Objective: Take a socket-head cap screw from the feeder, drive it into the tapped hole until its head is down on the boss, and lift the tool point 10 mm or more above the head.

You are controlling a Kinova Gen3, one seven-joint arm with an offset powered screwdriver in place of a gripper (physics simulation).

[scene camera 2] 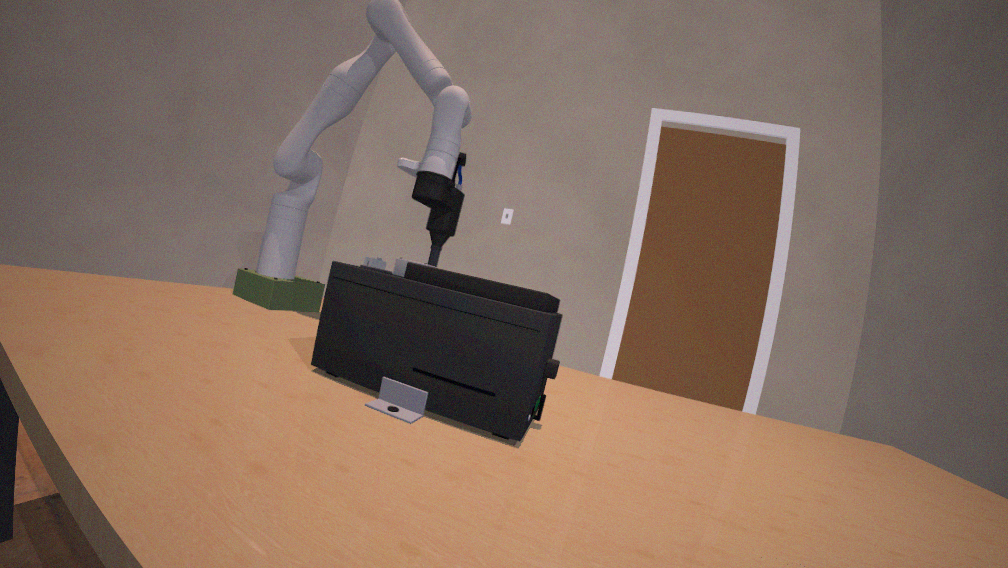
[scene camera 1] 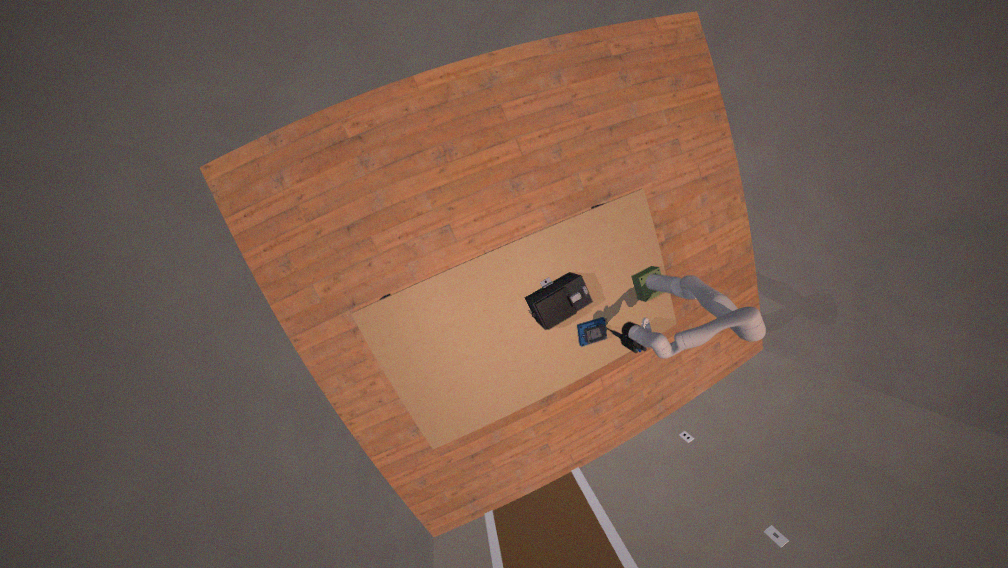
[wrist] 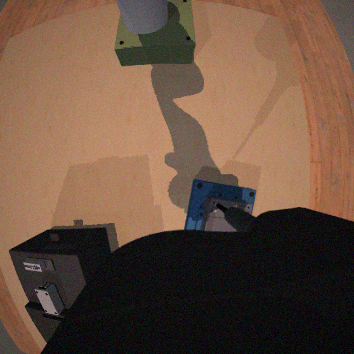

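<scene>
My gripper is a black powered screwdriver (scene camera 1: 608,328) (scene camera 2: 434,255) (wrist: 219,205), pointing down. In the wrist view its tip appears over the upper part of a grey block (wrist: 214,223) (scene camera 1: 594,334) mounted on a blue plate (wrist: 195,200) (scene camera 1: 581,334). I cannot tell the height of the tip, or whether it touches the block. Small dark holes show on the block and plate; which is the tapped hole is unclear. The black feeder box (scene camera 1: 557,307) (scene camera 2: 430,338) (wrist: 57,275) stands beside the plate and hides the tip in scene camera 2. No screw can be made out at the tip.
The arm's green base block (scene camera 1: 641,287) (scene camera 2: 271,292) (wrist: 155,54) stands at the table's end. A small silver block (scene camera 1: 575,297) (wrist: 49,300) sits on the feeder. A grey angle bracket (scene camera 2: 405,398) (scene camera 1: 545,282) stands against the feeder's side. The tan table top (scene camera 1: 437,352) (scene camera 2: 282,479) carries them.
</scene>
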